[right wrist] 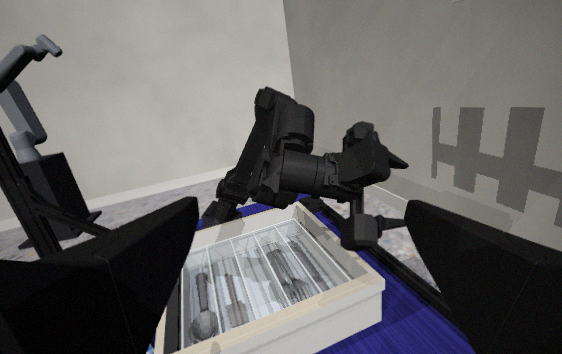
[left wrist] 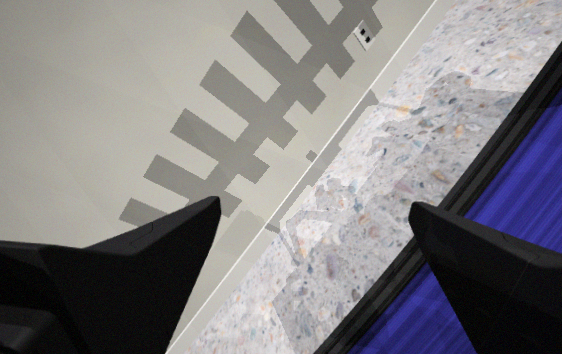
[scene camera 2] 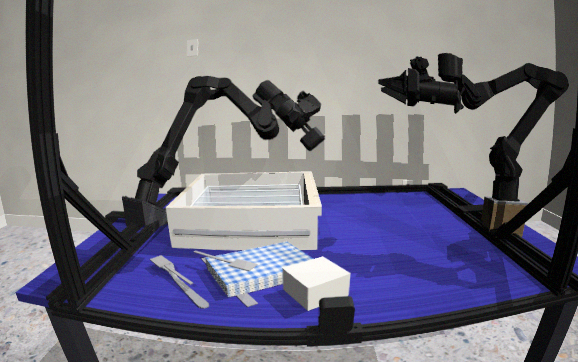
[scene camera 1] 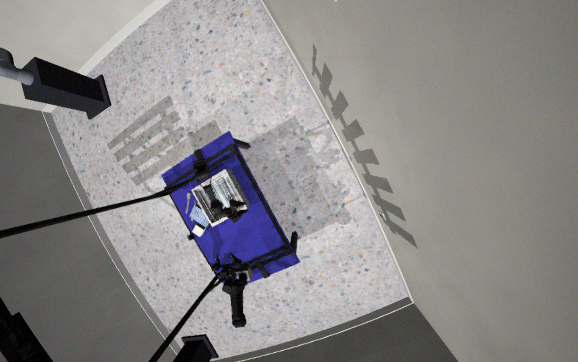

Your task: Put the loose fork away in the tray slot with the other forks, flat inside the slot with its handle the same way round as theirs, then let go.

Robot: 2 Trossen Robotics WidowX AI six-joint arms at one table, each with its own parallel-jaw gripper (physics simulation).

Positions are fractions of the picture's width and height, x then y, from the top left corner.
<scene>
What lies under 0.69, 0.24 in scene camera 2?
My right gripper.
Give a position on a white cutlery tray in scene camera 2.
0.50, 0.54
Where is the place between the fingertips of my left gripper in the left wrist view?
0.56, 0.59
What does the white box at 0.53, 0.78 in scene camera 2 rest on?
The table.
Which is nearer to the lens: the white box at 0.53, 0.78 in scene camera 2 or the blue-checked cloth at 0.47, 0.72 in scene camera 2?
The white box.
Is my right gripper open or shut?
Open.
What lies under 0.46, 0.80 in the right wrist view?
A white cutlery tray.
</scene>
